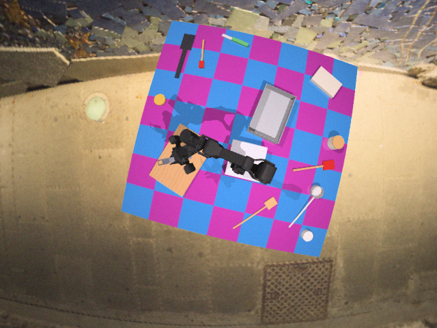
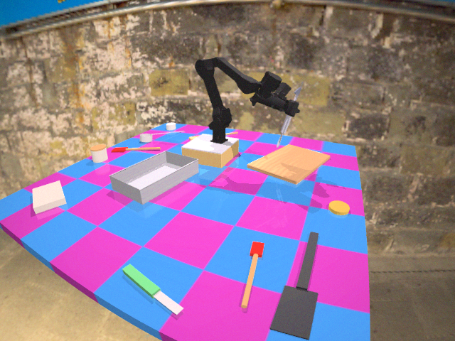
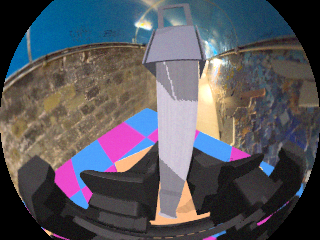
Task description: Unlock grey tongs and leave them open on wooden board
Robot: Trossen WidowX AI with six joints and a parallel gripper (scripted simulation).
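Right now my gripper tip is 23 cm above the wooden board and 2 cm short of it. From my gripper tip the other things lie so: black spatula 66 cm ahead, 24 cm to the left, 23 cm below; yellow disc 31 cm ahead, 26 cm to the left, 22 cm below; grey roasting tin 46 cm ahead, 40 cm to the right, 21 cm below.
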